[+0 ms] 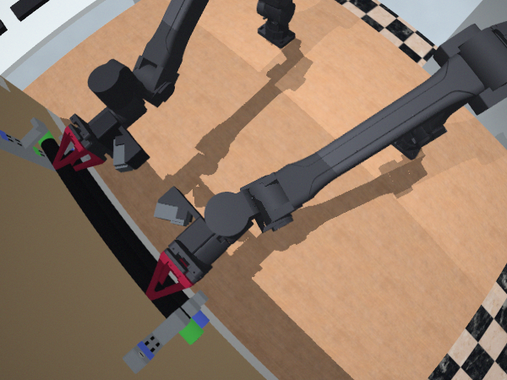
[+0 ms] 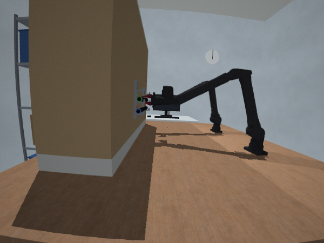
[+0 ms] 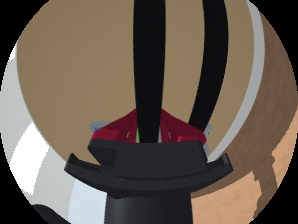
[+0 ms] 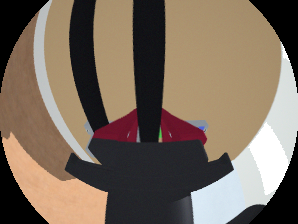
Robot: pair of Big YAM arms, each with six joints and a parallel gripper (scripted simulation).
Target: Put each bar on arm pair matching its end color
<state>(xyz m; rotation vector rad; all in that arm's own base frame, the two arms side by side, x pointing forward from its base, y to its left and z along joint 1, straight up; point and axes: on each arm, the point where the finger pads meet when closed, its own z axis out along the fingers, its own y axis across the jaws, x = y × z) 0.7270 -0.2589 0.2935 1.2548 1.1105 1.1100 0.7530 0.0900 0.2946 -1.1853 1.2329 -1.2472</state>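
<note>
Right now my left hand is 150 mm to the left of the green-ended bar. The rest, counted from my left hand: brown wall: 190 mm ahead, 140 mm to the right, 160 mm above; then blue-ended bar: 150 mm to the right, 80 mm below.
</note>
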